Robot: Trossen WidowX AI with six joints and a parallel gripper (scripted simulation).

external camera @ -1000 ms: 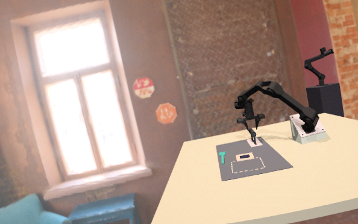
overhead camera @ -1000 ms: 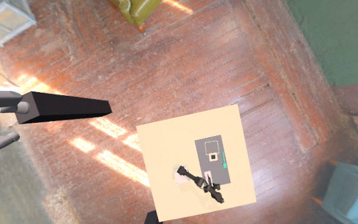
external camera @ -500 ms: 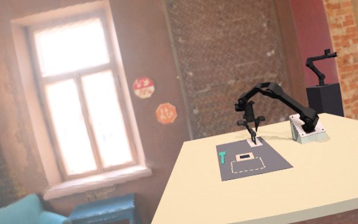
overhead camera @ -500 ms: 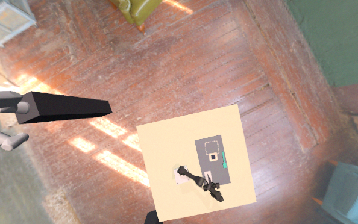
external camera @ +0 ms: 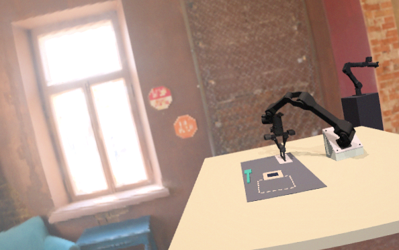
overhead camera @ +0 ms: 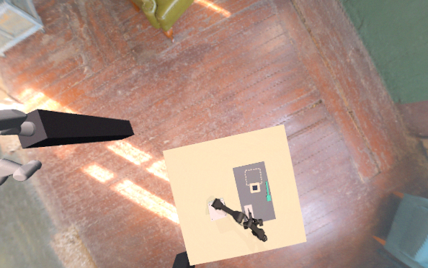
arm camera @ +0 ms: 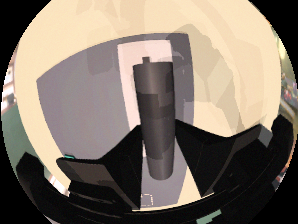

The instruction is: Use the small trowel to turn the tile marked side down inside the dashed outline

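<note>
Now: the trowel 3 cm below my gripper tip and 2 cm to the right of it. The rest, counted from my gripper tip: teal t-shaped piece (26 cm ahead, 15 cm to the left, 6 cm below); then cream tile (26 cm to the left, 15 cm ahead, 6 cm below); then grey mat (19 cm to the left, 13 cm ahead, 9 cm below).
</note>
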